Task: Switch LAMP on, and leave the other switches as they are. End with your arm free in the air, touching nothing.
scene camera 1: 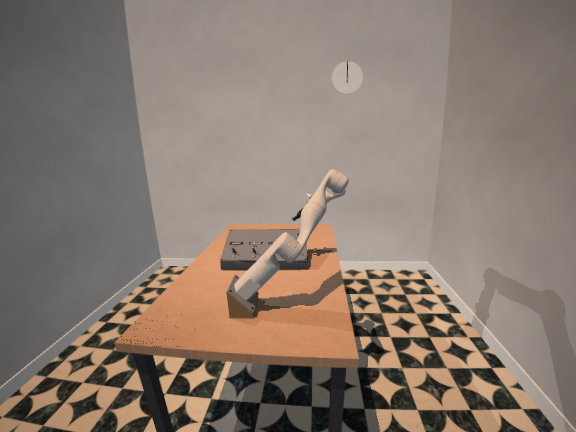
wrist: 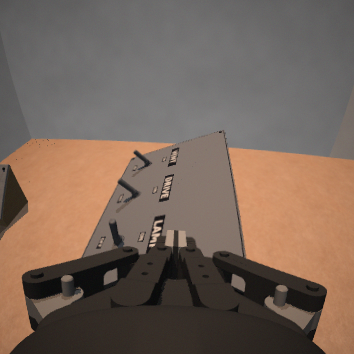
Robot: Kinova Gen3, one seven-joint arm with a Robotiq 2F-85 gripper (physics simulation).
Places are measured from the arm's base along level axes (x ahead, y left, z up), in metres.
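Where they show: gripper, fingertip midpoint: (scene camera 1: 292, 219) (wrist: 175, 241); arm's base, origin of the base link: (scene camera 1: 242, 290).
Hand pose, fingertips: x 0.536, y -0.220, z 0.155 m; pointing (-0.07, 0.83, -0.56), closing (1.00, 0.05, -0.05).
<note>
Each offset is from my fingertips to the centre of the thing. "*": to the spot under its first point. Level surfaces: height alone.
The grey switch panel @[dx -0.040, dy +0.168, dz -0.185 m] (scene camera 1: 245, 236) (wrist: 207, 190) lies on the table. In the wrist view, the LAMP lever @[dx -0.112, dy +0.110, dz -0.131 m] (wrist: 114, 231) stands much steeper than the other two, seemingly thrown to its ON side, between an OFF plate @[* dx -0.145, dy +0.109, dz -0.170 m] (wrist: 101, 242) and an ON plate @[* dx -0.065, dy +0.108, dz -0.139 m] (wrist: 142, 236). The DRIVE lever @[dx -0.123, dy +0.230, dz -0.136 m] (wrist: 128, 187) and VENT lever @[dx -0.120, dy +0.350, dz -0.136 m] (wrist: 142, 158) both lean toward their OFF side. The LAMP label @[dx -0.043, dy +0.108, dz -0.131 m] (wrist: 157, 230) is partly covered by the fingertips. In the scene view, the arm hides the LAMP lever. My gripper (scene camera 1: 294, 218) (wrist: 175, 241) is shut and empty, in the air above the panel, apart from the levers.
The wooden table @[dz -0.244 m] (scene camera 1: 200, 300) (wrist: 280, 200) carries the panel and the arm's wedge-shaped base block (scene camera 1: 241, 307) (wrist: 12, 197). My arm (scene camera 1: 312, 212) reaches over the panel's right part. A round clock (scene camera 1: 340, 77) hangs on the back wall.
</note>
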